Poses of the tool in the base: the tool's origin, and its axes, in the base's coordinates. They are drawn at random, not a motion.
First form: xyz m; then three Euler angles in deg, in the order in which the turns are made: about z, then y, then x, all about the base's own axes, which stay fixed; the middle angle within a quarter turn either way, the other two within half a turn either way.
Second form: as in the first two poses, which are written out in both.
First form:
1: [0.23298 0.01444 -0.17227 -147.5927 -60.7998 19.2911]
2: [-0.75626 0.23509 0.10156 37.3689 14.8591 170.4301]
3: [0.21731 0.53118 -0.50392 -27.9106 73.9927 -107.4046]
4: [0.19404 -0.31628 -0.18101 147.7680 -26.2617 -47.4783]
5: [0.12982 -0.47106 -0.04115 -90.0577 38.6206 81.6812]
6: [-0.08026 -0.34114 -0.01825 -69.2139 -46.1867 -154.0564]
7: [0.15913 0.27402 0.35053 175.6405 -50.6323 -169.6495]
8: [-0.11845 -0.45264 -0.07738 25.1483 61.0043 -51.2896]
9: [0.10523 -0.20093 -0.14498 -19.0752 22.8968 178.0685]
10: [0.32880 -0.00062 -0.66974 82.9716 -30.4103 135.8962]
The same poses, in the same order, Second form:
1: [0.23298 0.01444 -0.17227 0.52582 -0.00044 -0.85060 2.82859]
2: [-0.75626 0.23509 0.10156 0.94017 -0.30655 0.14867 3.06742]
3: [0.21731 0.53118 -0.50392 -0.75617 0.20270 -0.62219 2.44376]
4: [0.19404 -0.31628 -0.18101 -0.31261 0.32306 0.89326 2.82104]
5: [0.12982 -0.47106 -0.04115 0.34404 0.81424 -0.46759 1.70636]
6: [-0.08026 -0.34114 -0.01825 -0.74592 -0.63072 0.21400 2.34678]
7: [0.15913 0.27402 0.35053 0.08030 -0.99093 -0.10777 2.26928]
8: [-0.11845 -0.45264 -0.07738 -0.44651 0.89150 -0.07653 1.26710]
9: [0.10523 -0.20093 -0.14498 0.96703 0.16587 0.19321 3.04320]
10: [0.32880 -0.00062 -0.66974 0.67074 -0.73891 0.06421 2.24720]
